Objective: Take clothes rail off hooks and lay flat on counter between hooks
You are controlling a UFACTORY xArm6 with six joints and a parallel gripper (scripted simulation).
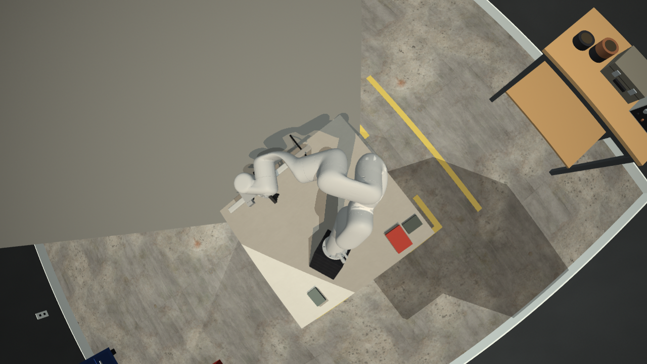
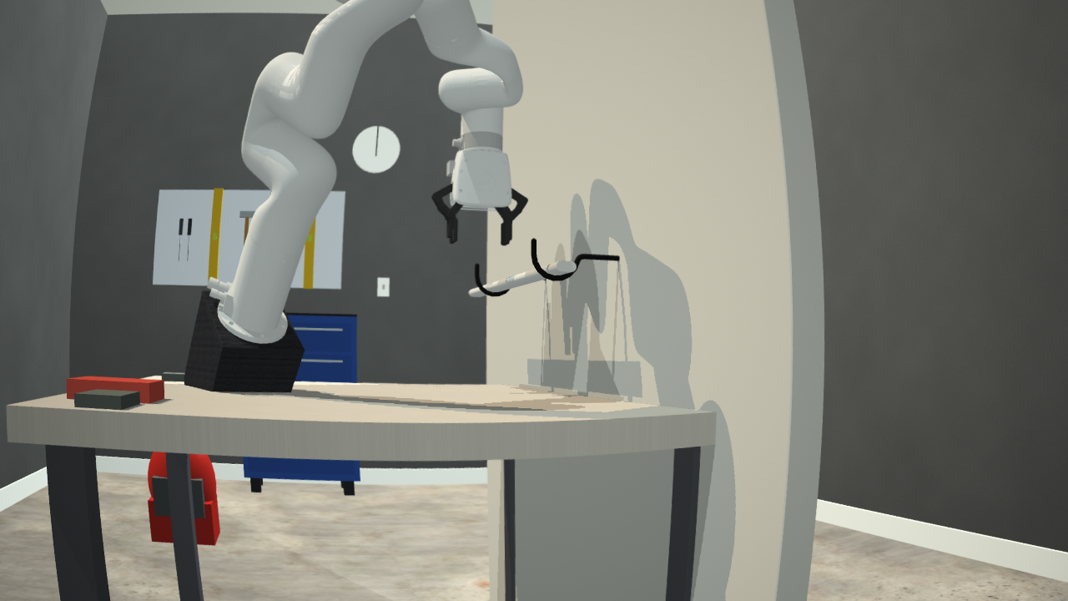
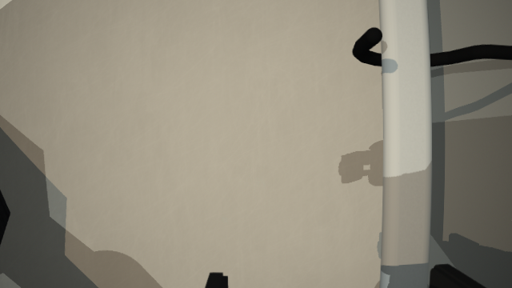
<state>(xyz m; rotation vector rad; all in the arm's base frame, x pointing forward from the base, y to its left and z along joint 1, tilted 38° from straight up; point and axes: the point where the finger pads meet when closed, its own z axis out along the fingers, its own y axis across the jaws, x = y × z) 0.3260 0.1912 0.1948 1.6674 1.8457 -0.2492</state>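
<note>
The clothes rail lies 70 mm below my hand and 60 mm ahead of it. The rest, counted from my hand: red block 570 mm behind, 330 mm to the right, 250 mm below; then wall 190 mm ahead, 160 mm above, 50 mm to the right.
</note>
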